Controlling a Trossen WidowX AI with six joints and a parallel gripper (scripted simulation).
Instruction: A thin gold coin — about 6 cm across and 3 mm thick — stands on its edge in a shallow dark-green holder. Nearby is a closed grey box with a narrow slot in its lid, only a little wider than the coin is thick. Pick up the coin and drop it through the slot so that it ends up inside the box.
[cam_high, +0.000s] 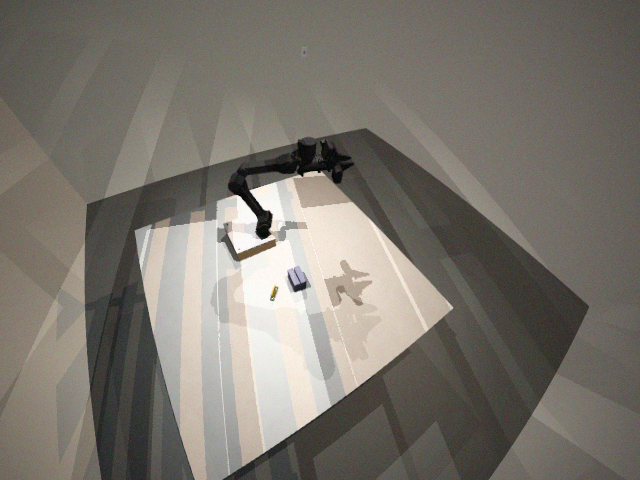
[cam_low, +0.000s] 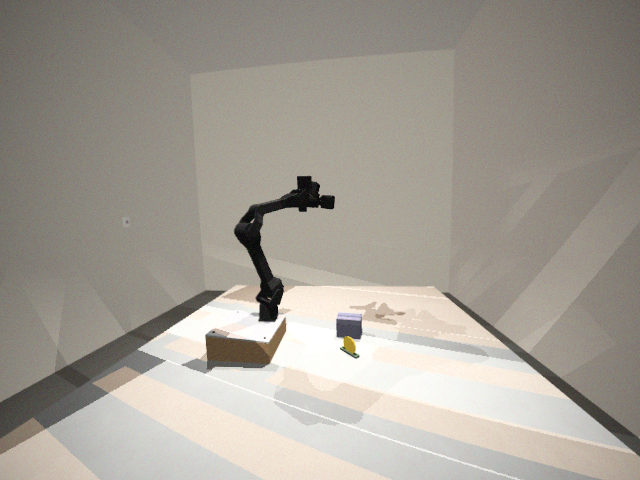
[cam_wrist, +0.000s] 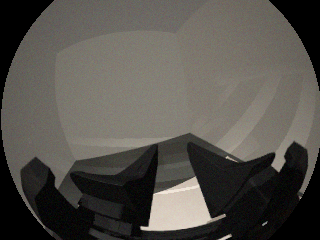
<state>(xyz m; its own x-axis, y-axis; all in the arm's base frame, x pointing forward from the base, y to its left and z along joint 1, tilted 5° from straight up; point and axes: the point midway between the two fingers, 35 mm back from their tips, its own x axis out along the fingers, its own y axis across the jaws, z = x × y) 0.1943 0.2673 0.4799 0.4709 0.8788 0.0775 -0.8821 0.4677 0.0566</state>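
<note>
The gold coin lies 50 cm below my gripper tip, 45 cm to the right of it and 4 cm ahead of it.
</note>
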